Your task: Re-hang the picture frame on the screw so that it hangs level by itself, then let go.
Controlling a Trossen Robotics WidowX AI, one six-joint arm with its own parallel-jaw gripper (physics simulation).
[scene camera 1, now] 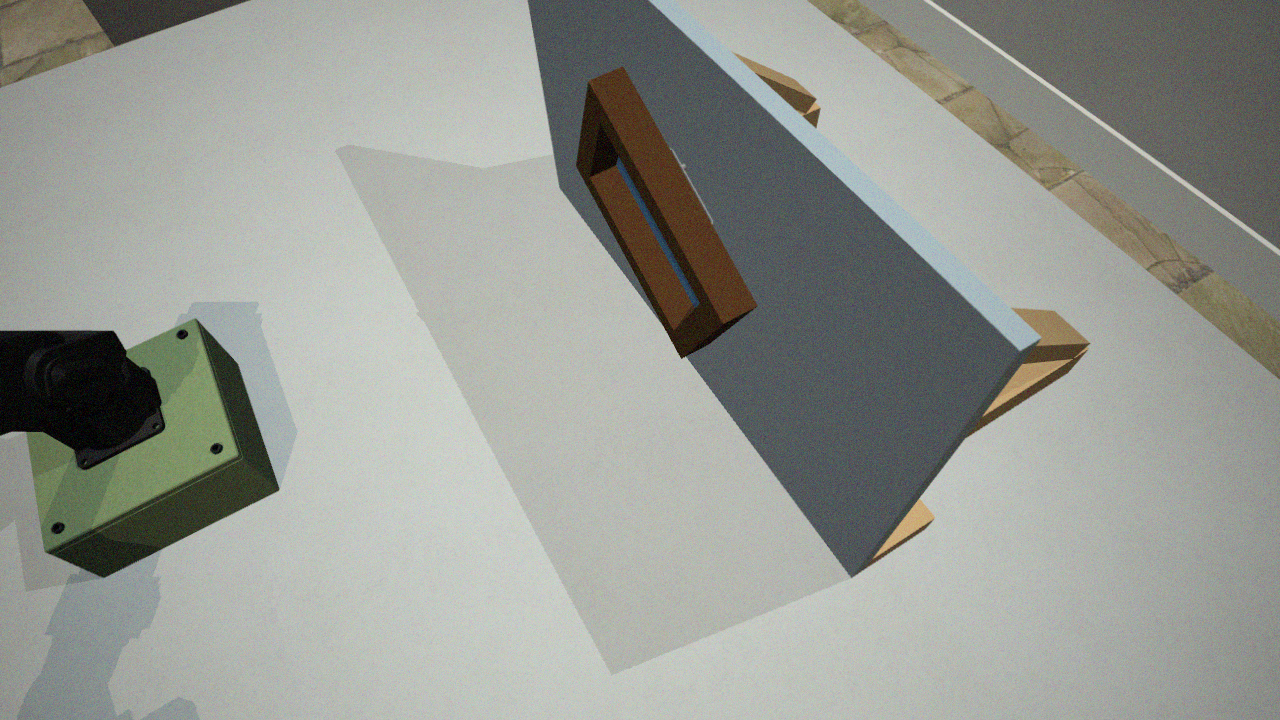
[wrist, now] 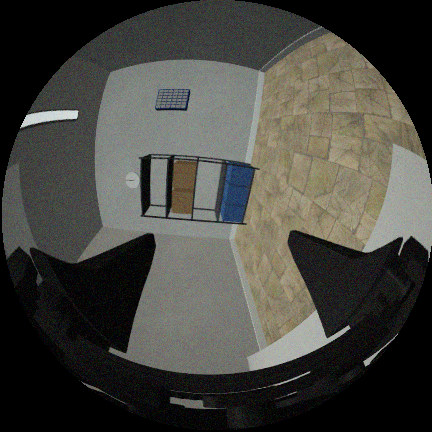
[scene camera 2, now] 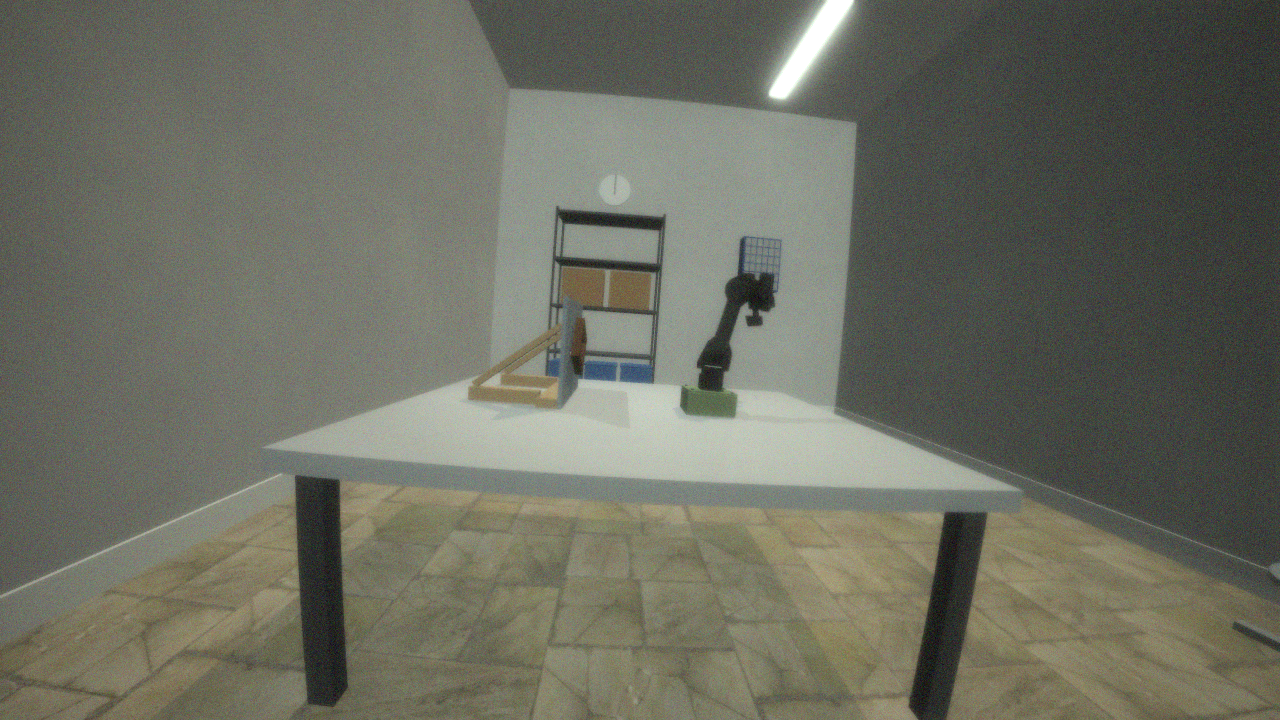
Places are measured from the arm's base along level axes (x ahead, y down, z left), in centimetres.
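Where they show: gripper, fingertip midpoint: [wrist: 223, 239] [scene camera 2: 745, 305]; arm's base, origin of the base link: [scene camera 1: 116, 417] [scene camera 2: 710, 389].
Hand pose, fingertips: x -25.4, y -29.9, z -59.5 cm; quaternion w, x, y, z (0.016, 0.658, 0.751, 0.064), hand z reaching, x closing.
Note:
Things, the pixels of their centre, and the offset from my fingertips. "pt": a spot on its surface instead. Level surfaces: height alone.
- brown picture frame, body centre: [scene camera 1: 657, 225] [scene camera 2: 578, 347] dx +66.1, dy +20.6, dz +46.0 cm
- thin light-coloured piece, surface spot: [scene camera 1: 696, 191] pt dx +67.3, dy +15.5, dz +43.1 cm
- white table, its level: dy +36.8 cm
The brown picture frame [scene camera 1: 677, 201] [scene camera 2: 580, 344] is on the front face of the upright grey board [scene camera 1: 805, 331] [scene camera 2: 568, 358]. It is tilted, with its end nearer scene camera 1 lower. A thin light-coloured piece [scene camera 1: 699, 189] shows behind its upper edge; I cannot tell how it meets the screw, which is hidden. My gripper [wrist: 223, 239] is open and empty in the wrist view, well away from the frame, high above the table on the raised arm [scene camera 2: 729, 313]. The picture frame does not show in the wrist view.
The green arm base [scene camera 1: 161, 429] [scene camera 2: 708, 402] stands on the white table [scene camera 1: 358, 608] [scene camera 2: 644, 461], across from the board. Wooden braces [scene camera 1: 1047, 358] [scene camera 2: 514, 392] support the board from behind. A shelf rack [scene camera 2: 610, 217] stands by the far wall.

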